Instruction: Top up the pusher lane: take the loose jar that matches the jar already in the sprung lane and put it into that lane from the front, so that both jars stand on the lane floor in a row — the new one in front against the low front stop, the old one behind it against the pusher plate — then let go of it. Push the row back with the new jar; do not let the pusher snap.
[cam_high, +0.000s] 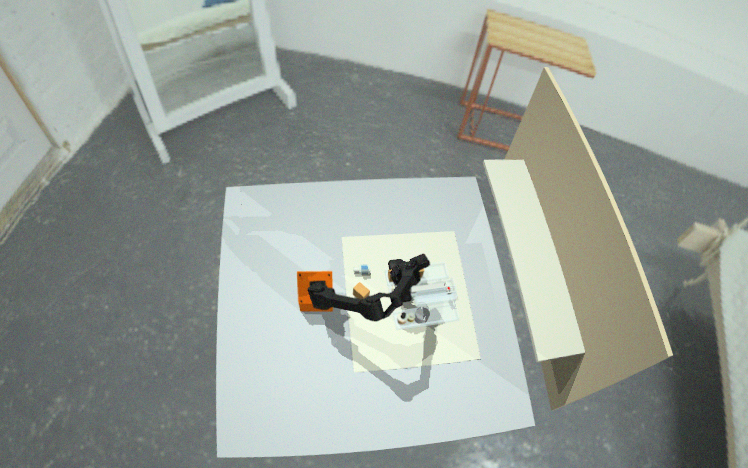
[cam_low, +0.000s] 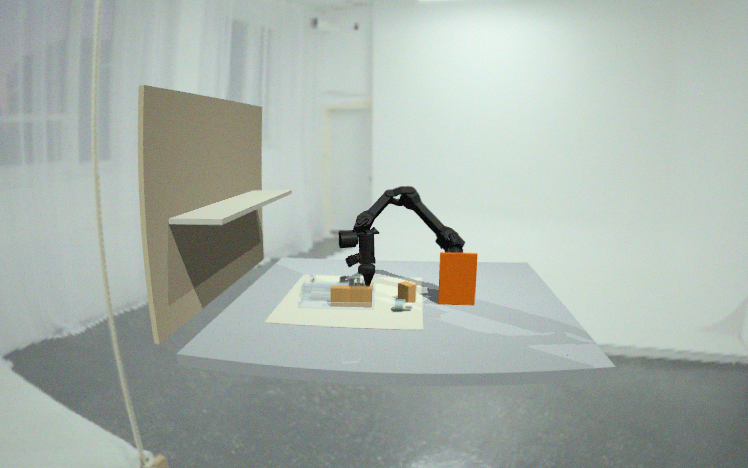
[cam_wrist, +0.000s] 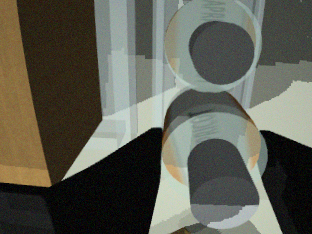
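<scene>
Now: gripper tip 150 mm past the tan box and 20 mm above it.
</scene>
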